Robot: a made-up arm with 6 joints. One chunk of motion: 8 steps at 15 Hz.
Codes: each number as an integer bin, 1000 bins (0 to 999) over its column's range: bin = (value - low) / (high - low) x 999, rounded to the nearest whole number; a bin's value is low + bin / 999 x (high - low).
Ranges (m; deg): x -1..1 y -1..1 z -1..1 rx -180..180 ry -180..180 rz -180..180
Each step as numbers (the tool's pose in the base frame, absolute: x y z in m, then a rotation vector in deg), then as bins.
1 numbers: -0.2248 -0.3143 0.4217 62.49 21.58 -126.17
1 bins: 387 343 710 673 559 149
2 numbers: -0.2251 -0.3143 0.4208 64.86 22.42 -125.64
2 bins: 387 343 710 679 562 151
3 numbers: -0.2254 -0.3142 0.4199 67.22 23.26 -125.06
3 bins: 387 343 709 686 564 152
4 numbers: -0.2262 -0.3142 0.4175 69.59 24.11 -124.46
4 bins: 387 343 708 693 566 154
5 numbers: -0.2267 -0.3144 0.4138 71.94 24.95 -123.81
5 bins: 386 342 706 699 569 156
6 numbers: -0.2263 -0.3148 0.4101 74.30 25.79 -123.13
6 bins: 386 342 704 706 571 158
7 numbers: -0.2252 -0.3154 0.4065 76.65 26.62 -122.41
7 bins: 387 342 703 712 573 160
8 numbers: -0.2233 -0.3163 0.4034 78.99 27.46 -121.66
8 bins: 388 342 701 719 576 162
